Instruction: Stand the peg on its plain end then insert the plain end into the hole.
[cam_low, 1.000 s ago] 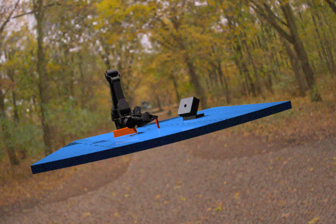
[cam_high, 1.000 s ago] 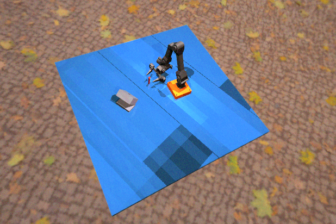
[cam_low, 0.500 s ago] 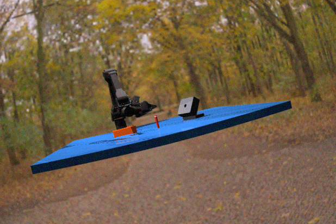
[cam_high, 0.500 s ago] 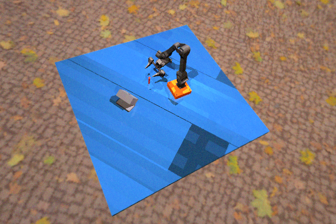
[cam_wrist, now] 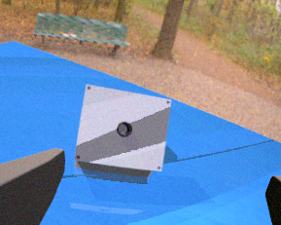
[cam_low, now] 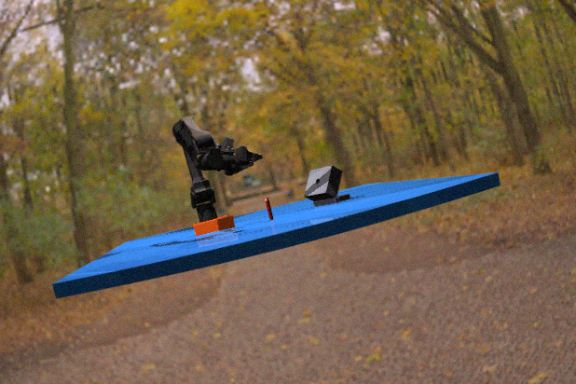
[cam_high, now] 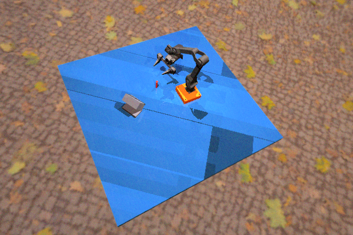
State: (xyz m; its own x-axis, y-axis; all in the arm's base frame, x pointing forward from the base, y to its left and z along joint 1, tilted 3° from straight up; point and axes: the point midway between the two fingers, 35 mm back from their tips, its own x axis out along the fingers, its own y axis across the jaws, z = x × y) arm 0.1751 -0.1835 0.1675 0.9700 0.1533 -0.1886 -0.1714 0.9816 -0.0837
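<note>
My gripper tip is now 160 mm above the red peg. Round my gripper tip: dark foot (260 mm ahead, 80 mm to the left, 210 mm below); grey sloped panel (240 mm ahead, 70 mm to the left, 140 mm below).
</note>
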